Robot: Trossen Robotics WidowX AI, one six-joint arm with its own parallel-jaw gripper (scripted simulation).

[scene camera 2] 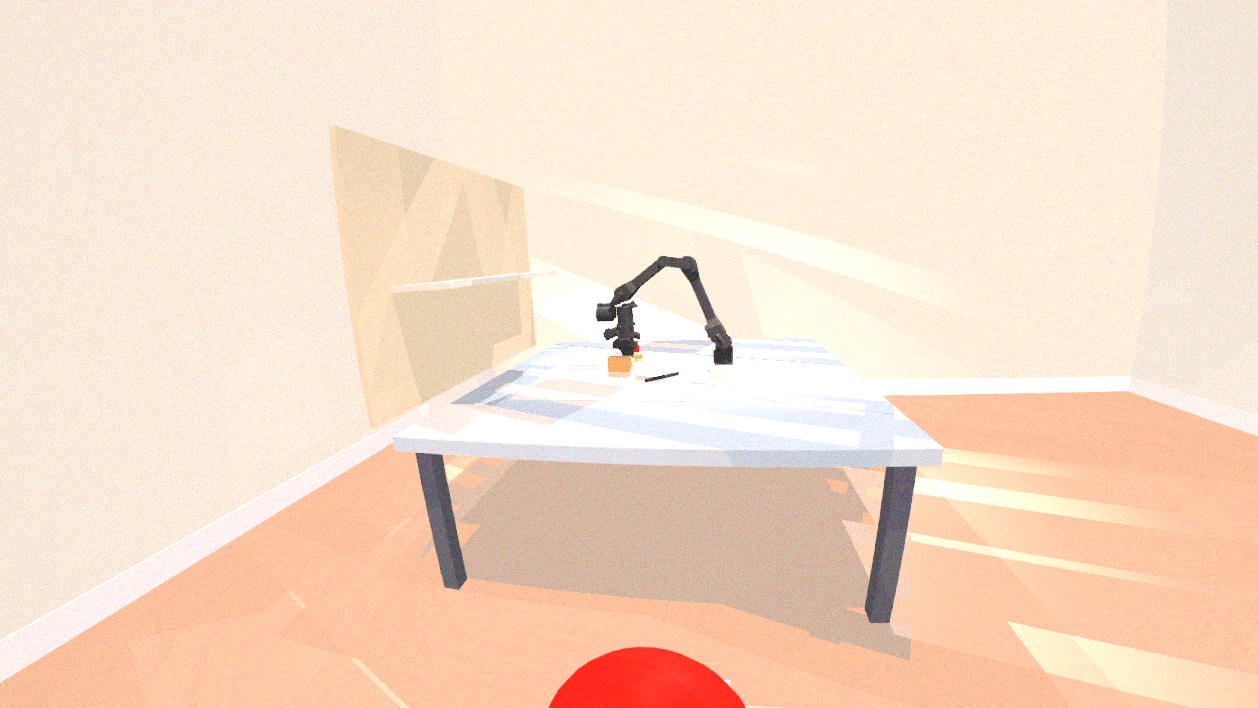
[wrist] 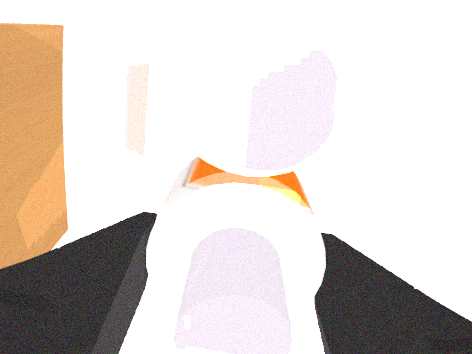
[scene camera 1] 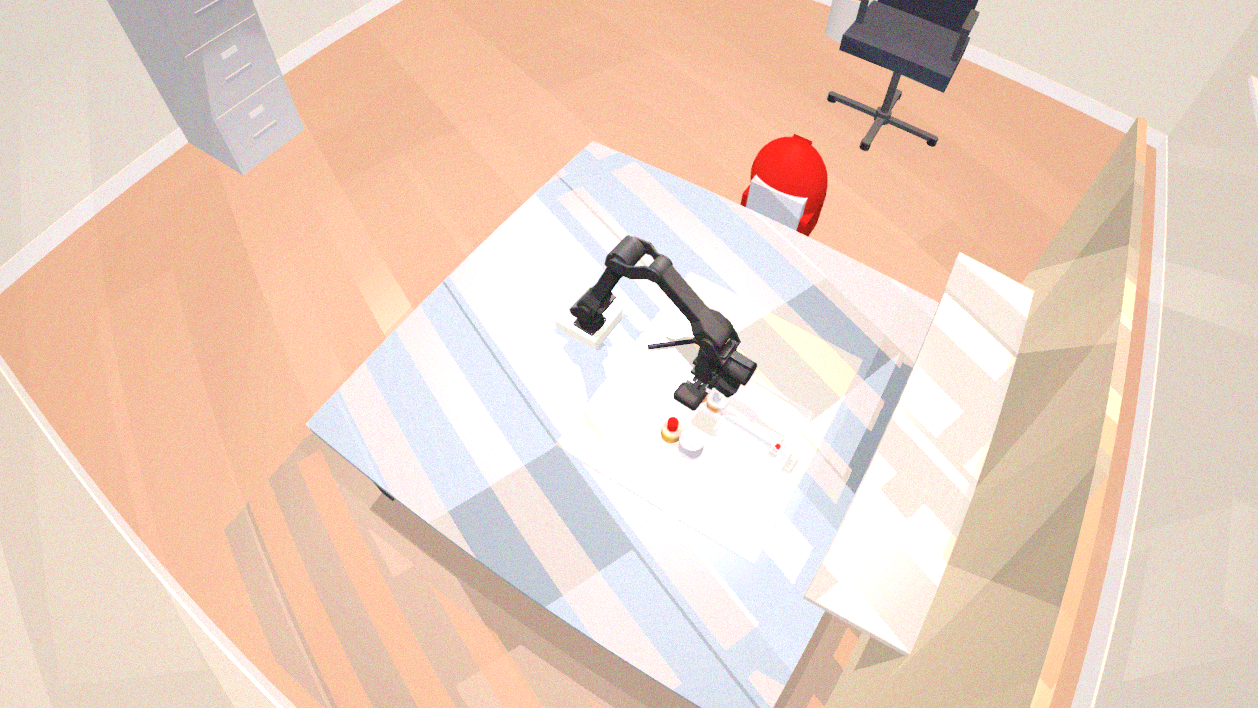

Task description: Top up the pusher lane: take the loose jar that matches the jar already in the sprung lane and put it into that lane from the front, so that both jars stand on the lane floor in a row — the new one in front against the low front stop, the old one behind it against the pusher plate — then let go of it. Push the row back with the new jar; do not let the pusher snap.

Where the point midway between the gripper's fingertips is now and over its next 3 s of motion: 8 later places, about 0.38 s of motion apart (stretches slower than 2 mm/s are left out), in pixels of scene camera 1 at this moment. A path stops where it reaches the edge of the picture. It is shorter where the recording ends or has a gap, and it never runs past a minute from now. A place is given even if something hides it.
My gripper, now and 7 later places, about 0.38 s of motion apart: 700, 392; 700, 392; 700, 392; 699, 392; 698, 391; 698, 391; 697, 388; 694, 385
